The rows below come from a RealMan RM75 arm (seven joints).
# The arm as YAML. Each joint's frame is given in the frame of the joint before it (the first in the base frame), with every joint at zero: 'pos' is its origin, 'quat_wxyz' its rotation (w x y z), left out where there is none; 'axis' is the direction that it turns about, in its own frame. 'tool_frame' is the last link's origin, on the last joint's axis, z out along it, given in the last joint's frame.
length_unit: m
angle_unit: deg
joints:
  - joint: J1
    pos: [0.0, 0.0, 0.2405]
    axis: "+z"
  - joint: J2
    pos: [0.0, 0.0, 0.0]
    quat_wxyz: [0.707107, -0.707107, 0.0, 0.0]
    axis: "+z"
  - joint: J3
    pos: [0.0, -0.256, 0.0]
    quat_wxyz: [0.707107, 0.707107, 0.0, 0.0]
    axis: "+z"
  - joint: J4
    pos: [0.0, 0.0, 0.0]
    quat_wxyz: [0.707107, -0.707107, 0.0, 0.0]
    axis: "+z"
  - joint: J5
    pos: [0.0, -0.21, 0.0]
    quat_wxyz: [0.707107, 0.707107, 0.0, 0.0]
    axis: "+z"
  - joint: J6
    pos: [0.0, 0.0, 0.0]
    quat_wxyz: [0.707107, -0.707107, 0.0, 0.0]
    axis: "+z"
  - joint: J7
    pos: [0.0, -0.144, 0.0]
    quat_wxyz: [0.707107, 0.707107, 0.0, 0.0]
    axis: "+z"
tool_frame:
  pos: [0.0, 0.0, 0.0]
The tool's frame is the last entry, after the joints.
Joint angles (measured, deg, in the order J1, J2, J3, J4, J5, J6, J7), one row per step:
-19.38, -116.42, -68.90, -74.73, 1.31, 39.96, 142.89
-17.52, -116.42, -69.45, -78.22, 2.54, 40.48, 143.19
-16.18, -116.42, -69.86, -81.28, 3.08, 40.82, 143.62
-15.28, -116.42, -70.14, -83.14, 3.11, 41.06, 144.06
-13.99, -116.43, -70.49, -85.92, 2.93, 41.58, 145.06
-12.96, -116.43, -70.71, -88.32, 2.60, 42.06, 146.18
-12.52, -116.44, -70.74, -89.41, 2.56, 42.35, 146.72
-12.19, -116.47, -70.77, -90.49, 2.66, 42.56, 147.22
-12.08, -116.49, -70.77, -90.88, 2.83, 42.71, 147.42
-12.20, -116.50, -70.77, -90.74, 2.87, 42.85, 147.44
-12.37, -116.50, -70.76, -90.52, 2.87, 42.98, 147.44
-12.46, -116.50, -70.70, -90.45, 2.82, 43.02, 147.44
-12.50, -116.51, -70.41, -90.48, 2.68, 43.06, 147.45
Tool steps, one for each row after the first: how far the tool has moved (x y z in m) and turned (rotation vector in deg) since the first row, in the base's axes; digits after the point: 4 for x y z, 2 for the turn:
0.0052, -0.0025, 0.0087, 1.48, -0.25, -1.04
0.0121, -0.0041, 0.0158, 2.63, -0.79, -2.22
0.0157, -0.0057, 0.0201, 3.22, -1.22, -2.79
0.0213, -0.0086, 0.0262, 3.84, -1.68, -3.67
0.0267, -0.0112, 0.0310, 4.17, -1.97, -4.60
0.0293, -0.0126, 0.0331, 4.26, -1.94, -5.07
0.0327, -0.0133, 0.0353, 4.43, -1.86, -5.74
0.0338, -0.0136, 0.0362, 4.49, -1.68, -5.99
0.0335, -0.0134, 0.0359, 4.40, -1.52, -5.90
0.0330, -0.0131, 0.0354, 4.27, -1.38, -5.78
0.0333, -0.0130, 0.0349, 4.17, -1.37, -5.78
0.0342, -0.0137, 0.0333, 3.86, -1.46, -5.90

